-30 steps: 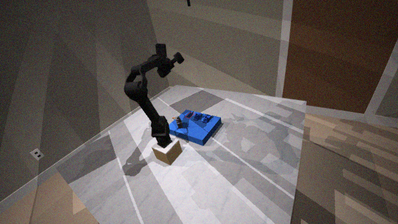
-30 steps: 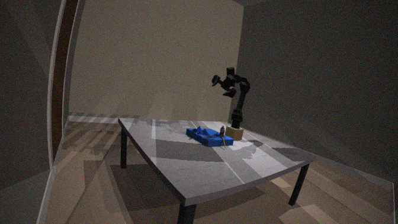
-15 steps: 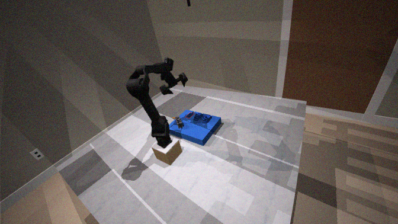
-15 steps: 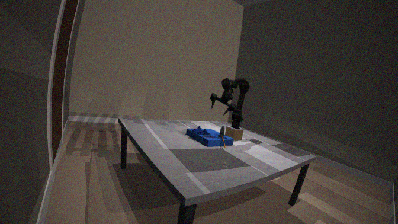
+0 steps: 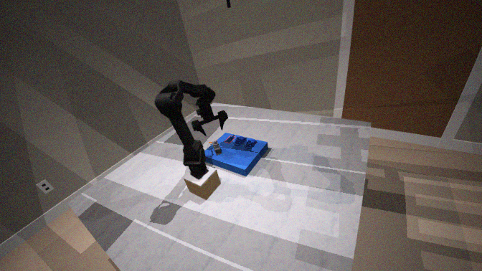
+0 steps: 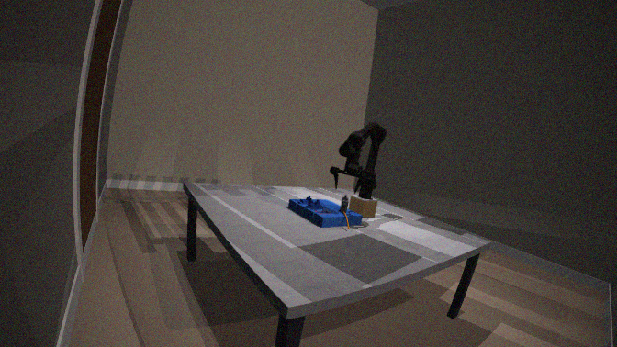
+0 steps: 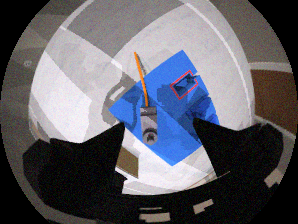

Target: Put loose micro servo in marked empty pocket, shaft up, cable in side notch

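My gripper tip is 130 mm above the blue deck and 90 mm to the left of it.
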